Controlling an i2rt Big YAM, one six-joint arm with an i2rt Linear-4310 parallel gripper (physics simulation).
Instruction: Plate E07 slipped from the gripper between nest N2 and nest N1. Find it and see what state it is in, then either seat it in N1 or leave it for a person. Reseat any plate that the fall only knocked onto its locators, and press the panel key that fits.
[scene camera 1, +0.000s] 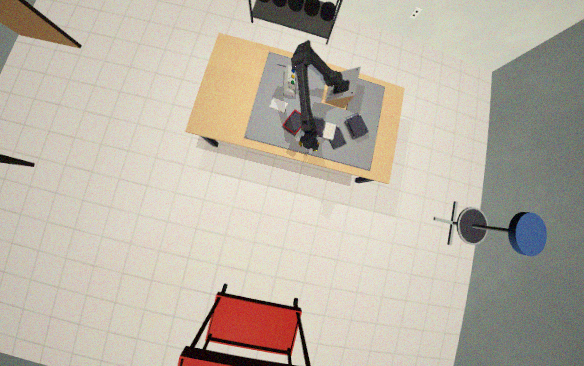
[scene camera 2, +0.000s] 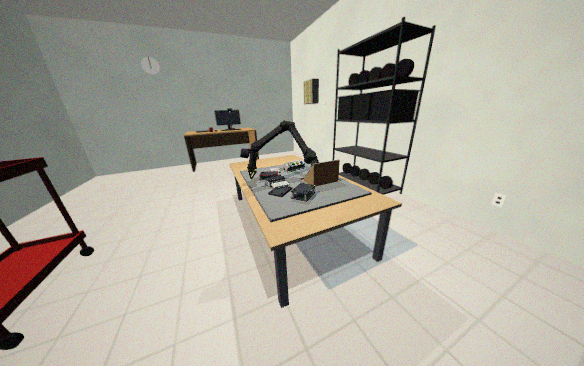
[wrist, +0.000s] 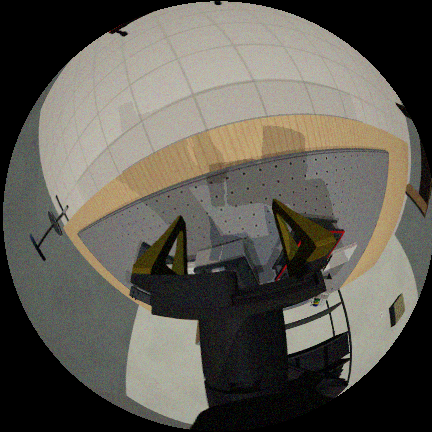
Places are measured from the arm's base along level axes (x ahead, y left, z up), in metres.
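Pixels of known places: gripper, fingertip midpoint: (scene camera 2: 250, 177) (wrist: 227, 210); arm's base, link origin: (scene camera 1: 341, 87) (scene camera 2: 317, 169).
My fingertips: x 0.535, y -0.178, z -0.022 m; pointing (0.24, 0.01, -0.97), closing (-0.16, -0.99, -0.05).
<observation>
Ahead of a thing's pixels: the offset from my fingertips to its top centre. "*": to the spot under its first point. Level surfaces: height alone.
My gripper (scene camera 1: 309, 148) (scene camera 2: 252, 175) (wrist: 227, 210) is open and empty above the grey mat's front edge. A dark square piece with a red border @[* 0.184 m back, 0.136 m right, 0.039 m down] (scene camera 1: 293, 123) (scene camera 2: 269, 174) lies beside it; the piece is partly behind a finger in the wrist view. Farther right are a white block @[0.196 m back, 0.156 m left, 0.045 m down] (scene camera 1: 329, 131) (scene camera 2: 280, 184), a dark flat plate @[0.164 m back, 0.223 m left, 0.059 m down] (scene camera 1: 338, 139) (scene camera 2: 280, 191) and a dark raised nest @[0.282 m back, 0.373 m left, 0.010 m down] (scene camera 1: 356, 126) (scene camera 2: 303, 191). Another dark piece @[* 0.211 m back, 0.073 m left, 0.025 m down] (scene camera 1: 320, 125) is partly under the arm. No labels are readable, so I cannot tell which is E07, N1 or N2. The key panel @[0.526 m back, 0.233 m right, 0.005 m up] (scene camera 1: 289, 84) (scene camera 2: 295, 165) stands near the arm's base.
The grey mat @[0.079 m down] (scene camera 1: 260, 120) (scene camera 2: 325, 200) lies on the wooden table @[0.092 m down] (scene camera 1: 220, 80) (scene camera 2: 290, 225). An upright brown-backed board (scene camera 2: 325, 173) stands behind the nests. A white folded piece @[0.323 m back, 0.279 m right, 0.065 m down] (scene camera 1: 278, 104) lies left of the red-bordered one. A black shelf unit (scene camera 2: 403, 55) stands behind the table.
</observation>
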